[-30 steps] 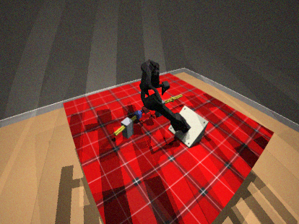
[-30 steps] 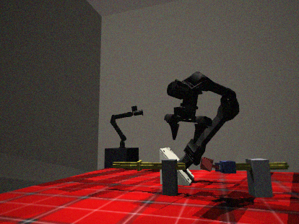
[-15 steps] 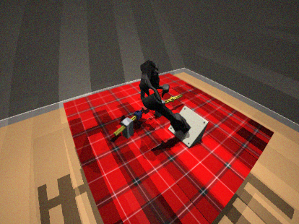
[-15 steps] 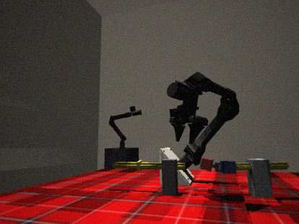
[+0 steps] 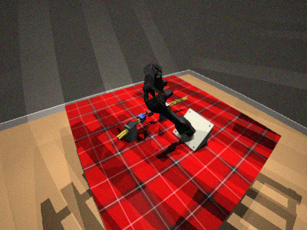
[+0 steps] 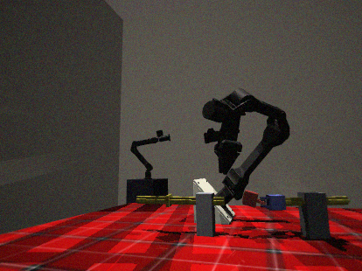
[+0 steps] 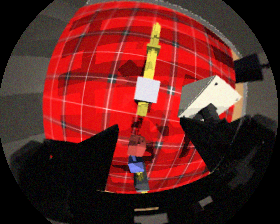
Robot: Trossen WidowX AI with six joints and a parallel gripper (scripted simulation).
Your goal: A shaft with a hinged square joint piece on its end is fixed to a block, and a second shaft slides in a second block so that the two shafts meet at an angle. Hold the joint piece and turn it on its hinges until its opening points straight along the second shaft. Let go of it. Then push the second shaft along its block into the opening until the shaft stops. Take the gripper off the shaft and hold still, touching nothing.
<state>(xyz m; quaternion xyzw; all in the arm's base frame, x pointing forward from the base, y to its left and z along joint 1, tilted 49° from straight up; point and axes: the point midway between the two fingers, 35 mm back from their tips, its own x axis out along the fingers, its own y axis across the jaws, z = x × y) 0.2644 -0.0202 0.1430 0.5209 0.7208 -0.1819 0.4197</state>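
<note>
Now: gripper tip 90 mm to the right of the red square joint piece, 80 mm above it and 10 mm past it.
</note>
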